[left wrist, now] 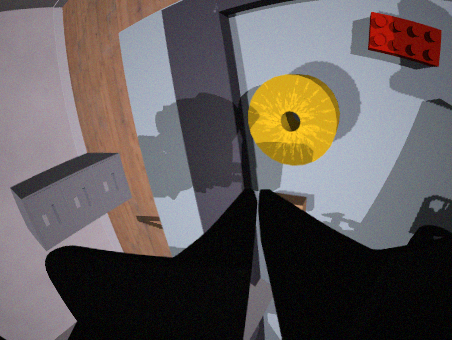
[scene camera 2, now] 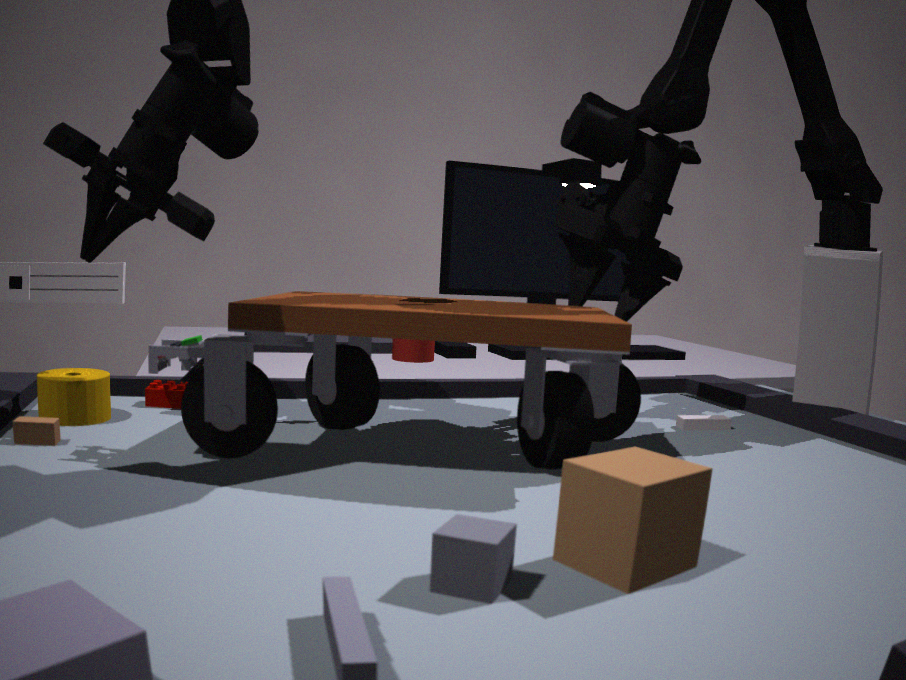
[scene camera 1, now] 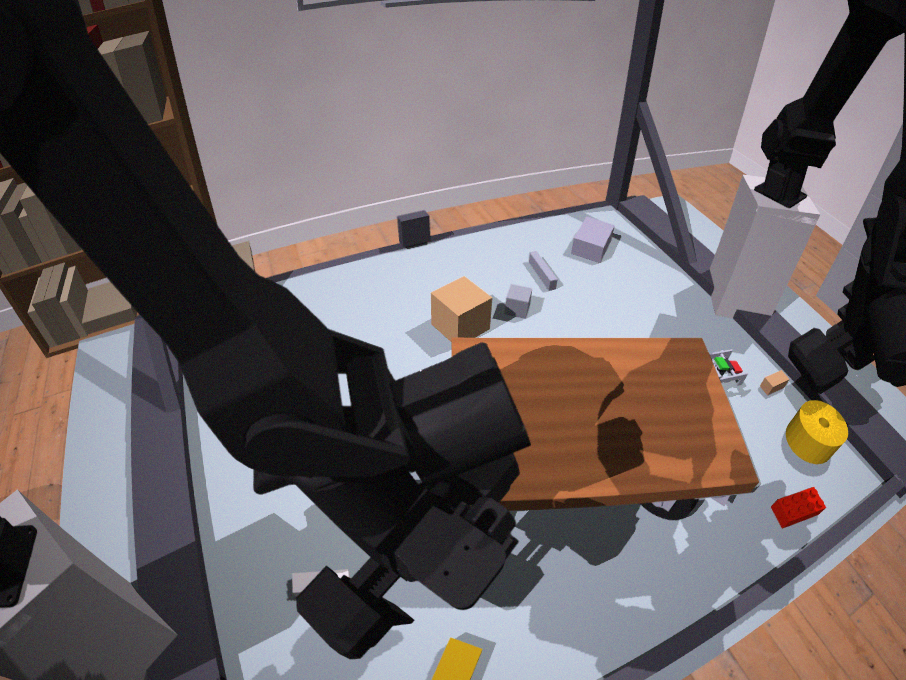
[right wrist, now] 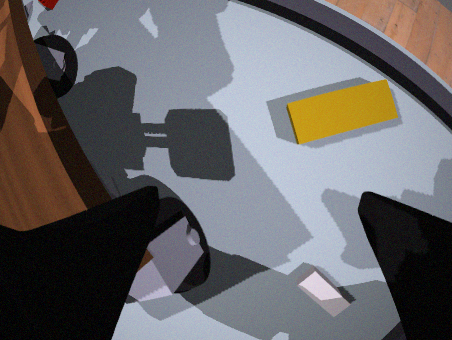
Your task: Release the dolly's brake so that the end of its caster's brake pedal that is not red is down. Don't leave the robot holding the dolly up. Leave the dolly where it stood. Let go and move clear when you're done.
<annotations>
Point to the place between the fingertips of my right gripper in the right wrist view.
264, 200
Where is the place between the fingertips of my left gripper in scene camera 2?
At 85, 260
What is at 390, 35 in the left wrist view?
A red brick.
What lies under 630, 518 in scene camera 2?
A tan cube.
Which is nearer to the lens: the flat yellow block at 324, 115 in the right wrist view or the white block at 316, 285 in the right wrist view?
The flat yellow block.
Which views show my right gripper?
Scene camera 2, scene camera 1 and the right wrist view only.
</annotations>
